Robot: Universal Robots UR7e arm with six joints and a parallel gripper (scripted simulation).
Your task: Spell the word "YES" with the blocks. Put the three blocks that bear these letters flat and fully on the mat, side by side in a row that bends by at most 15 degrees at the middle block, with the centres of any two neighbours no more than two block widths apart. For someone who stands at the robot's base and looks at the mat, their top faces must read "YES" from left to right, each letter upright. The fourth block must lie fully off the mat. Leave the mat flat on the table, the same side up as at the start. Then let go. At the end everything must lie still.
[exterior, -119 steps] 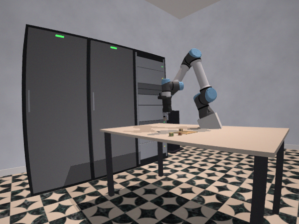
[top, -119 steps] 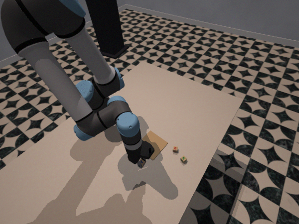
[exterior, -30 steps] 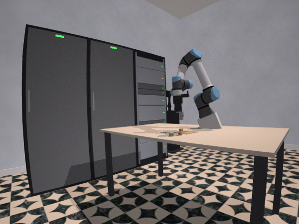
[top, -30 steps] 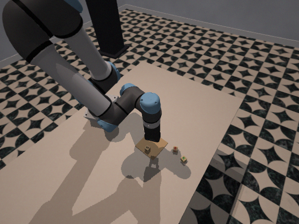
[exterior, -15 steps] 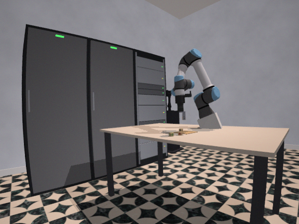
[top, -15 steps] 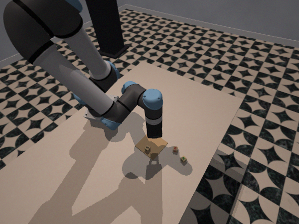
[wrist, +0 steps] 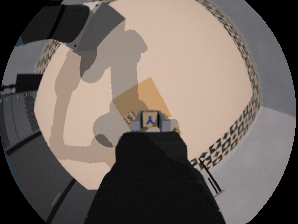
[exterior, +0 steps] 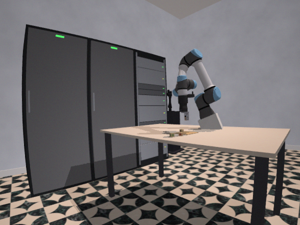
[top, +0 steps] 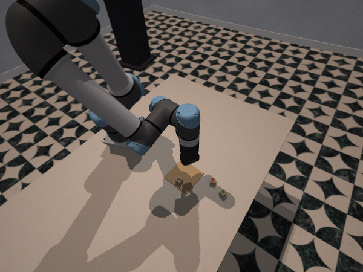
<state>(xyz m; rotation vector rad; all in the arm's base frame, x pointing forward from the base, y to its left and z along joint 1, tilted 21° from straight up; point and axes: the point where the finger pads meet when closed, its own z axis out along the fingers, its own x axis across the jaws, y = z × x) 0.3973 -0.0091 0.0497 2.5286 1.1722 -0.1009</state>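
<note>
Right now the mat is 120 mm below my hand, 20 mm to the right of it and 10 mm behind it. Also, from my hand: S block: 110 mm below, 60 mm to the right, 20 mm behind.
</note>
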